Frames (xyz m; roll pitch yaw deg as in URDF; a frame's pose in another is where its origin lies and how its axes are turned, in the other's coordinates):
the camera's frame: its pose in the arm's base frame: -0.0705 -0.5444 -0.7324 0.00 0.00 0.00
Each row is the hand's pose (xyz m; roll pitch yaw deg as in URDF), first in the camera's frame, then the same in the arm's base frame.
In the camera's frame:
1: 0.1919 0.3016 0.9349 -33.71 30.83 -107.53
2: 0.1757 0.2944 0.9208 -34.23 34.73 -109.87
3: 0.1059 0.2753 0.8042 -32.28 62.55 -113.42
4: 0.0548 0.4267 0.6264 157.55 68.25 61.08
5: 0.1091 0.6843 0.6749 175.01 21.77 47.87
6: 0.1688 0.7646 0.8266 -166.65 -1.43 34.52
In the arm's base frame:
1: 0.1214 -0.2428 0.2025 -33.71 30.83 -107.53
2: 0.1052 -0.2500 0.1884 -34.23 34.73 -109.87
3: 0.0354 -0.2691 0.0718 -32.28 62.55 -113.42
4: -0.0157 -0.1177 -0.1060 157.55 68.25 61.08
5: 0.0386 0.1399 -0.0575 175.01 21.77 47.87
6: 0.0983 0.2202 0.0942 -166.65 -1.43 34.52

